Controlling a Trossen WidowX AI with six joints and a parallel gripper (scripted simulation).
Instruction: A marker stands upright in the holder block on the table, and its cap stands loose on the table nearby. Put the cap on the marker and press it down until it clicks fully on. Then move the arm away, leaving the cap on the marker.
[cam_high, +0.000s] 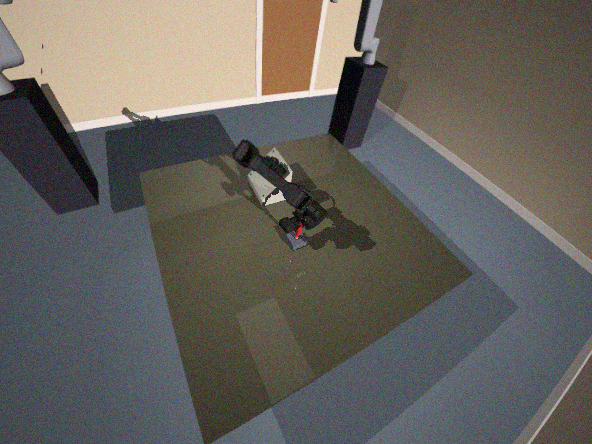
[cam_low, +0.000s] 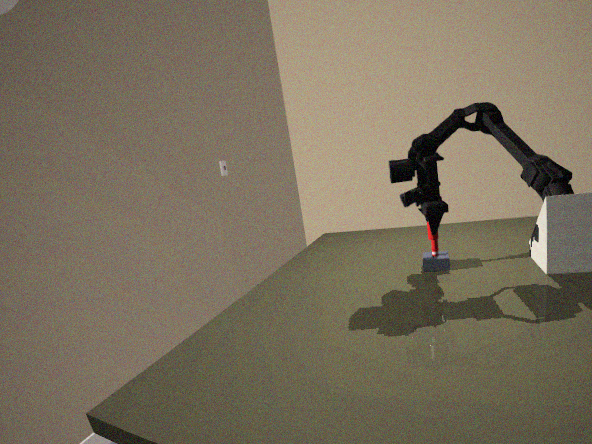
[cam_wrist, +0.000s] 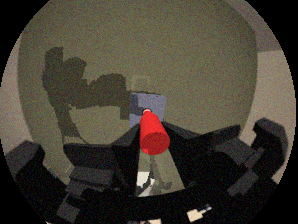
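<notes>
Now: gripper tip 80 mm above the grey holder block. Also, from my gripper tip: red cap 10 mm above.
</notes>
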